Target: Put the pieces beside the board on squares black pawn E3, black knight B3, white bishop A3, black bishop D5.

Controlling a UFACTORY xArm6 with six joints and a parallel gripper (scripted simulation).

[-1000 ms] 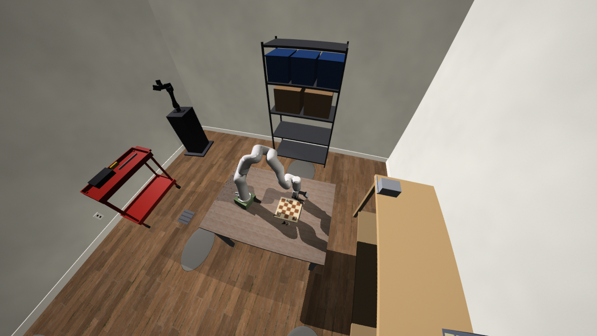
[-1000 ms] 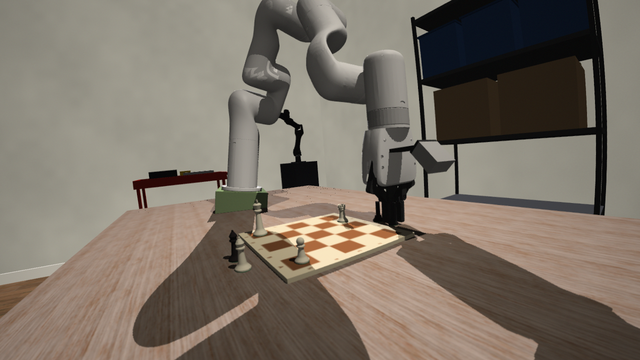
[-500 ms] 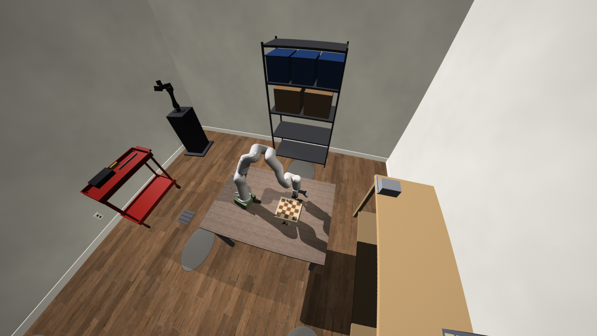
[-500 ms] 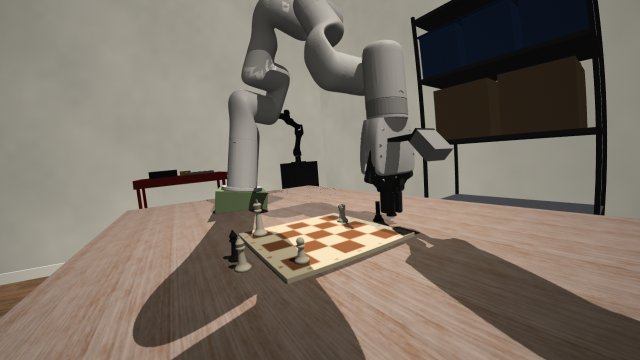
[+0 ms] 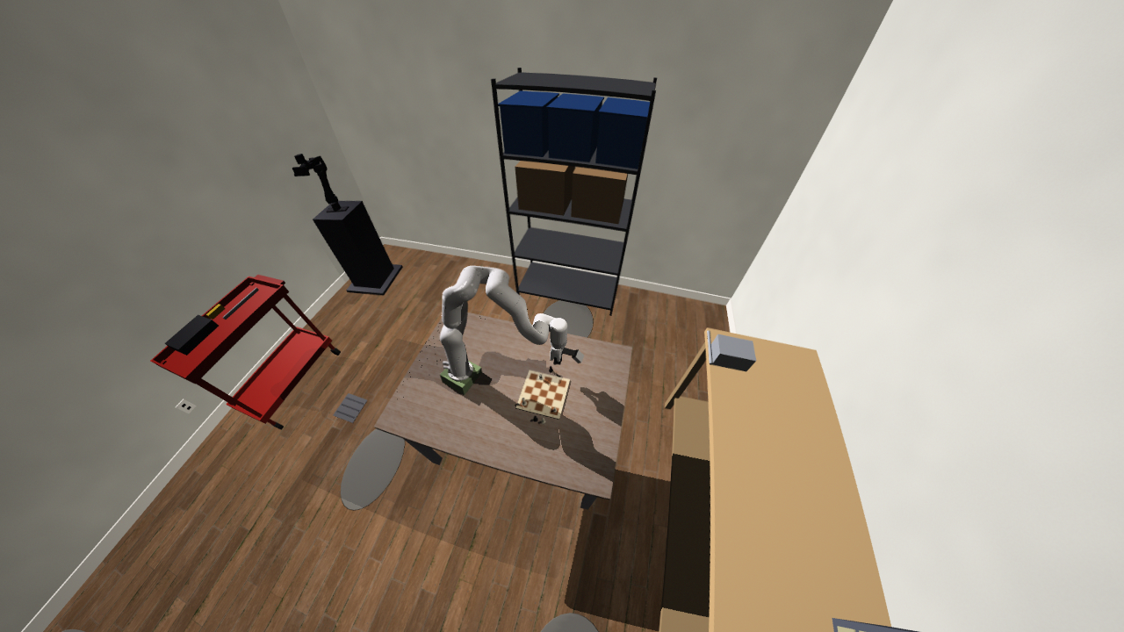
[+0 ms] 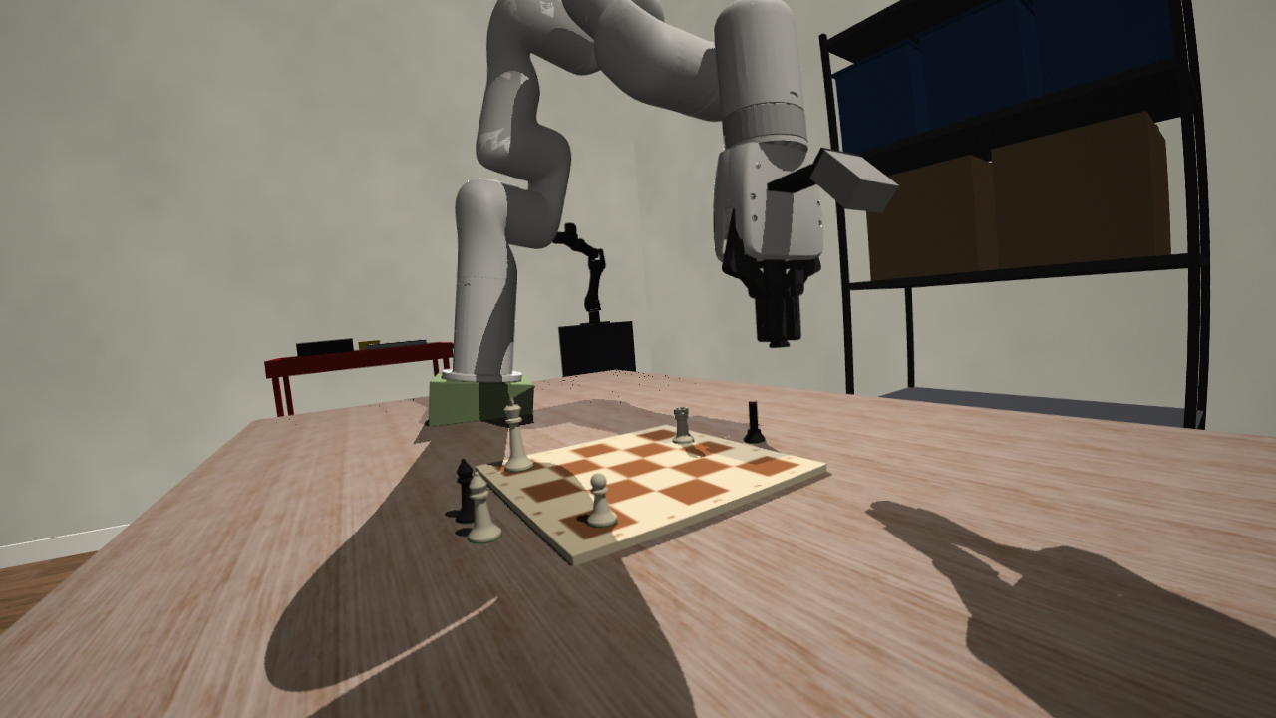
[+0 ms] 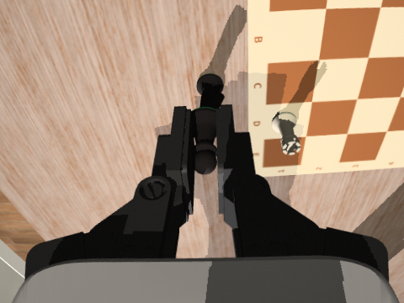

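My gripper is now 20 cm to the left of the tall white piece, 14 cm past it and 8 cm above it. Also, from my hand: black pawn (1 cm below); then chessboard (13 cm to the right, 12 cm below, 6 cm behind); then tall black piece (10 cm below, 4 cm behind).
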